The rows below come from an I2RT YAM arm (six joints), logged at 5 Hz.
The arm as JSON. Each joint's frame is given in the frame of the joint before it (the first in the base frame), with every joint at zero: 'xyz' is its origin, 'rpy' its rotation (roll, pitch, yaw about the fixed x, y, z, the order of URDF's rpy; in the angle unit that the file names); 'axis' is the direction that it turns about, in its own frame. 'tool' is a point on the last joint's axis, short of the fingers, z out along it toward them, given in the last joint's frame.
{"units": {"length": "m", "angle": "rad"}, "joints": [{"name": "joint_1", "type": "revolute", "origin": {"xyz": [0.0, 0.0, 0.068], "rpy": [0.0, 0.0, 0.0]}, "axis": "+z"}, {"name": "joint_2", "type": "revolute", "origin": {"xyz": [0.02, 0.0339, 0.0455], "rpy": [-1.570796, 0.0, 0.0]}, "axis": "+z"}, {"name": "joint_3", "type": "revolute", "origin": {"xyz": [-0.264, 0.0, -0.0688], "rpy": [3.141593, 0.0, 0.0]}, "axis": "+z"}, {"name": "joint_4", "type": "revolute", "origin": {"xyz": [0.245, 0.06, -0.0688], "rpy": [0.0, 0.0, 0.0]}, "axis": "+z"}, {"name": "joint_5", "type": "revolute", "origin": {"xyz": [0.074, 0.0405, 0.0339], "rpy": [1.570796, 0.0, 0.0]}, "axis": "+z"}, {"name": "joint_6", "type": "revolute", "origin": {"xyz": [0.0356, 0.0, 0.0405], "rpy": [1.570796, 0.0, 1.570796]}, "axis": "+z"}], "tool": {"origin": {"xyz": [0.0, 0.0, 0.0], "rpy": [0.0, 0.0, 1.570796]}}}
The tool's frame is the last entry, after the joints.
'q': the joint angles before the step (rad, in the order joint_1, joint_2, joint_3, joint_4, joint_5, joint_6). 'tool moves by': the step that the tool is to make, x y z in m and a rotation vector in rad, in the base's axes. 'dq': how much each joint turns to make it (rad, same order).
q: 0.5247 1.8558 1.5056 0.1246 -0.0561 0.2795
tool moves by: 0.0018 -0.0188 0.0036 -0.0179 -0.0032 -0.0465
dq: -0.0377 -0.0302 -0.0215 -0.0153 0.0125 -0.0148
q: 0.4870 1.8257 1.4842 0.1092 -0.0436 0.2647
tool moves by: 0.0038 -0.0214 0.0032 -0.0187 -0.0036 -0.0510
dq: -0.0466 -0.0247 -0.0157 -0.0148 0.0086 -0.0168
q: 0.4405 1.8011 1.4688 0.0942 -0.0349 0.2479
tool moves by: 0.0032 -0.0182 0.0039 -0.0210 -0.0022 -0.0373
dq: -0.0410 -0.0181 -0.0037 -0.0217 0.0012 -0.0204
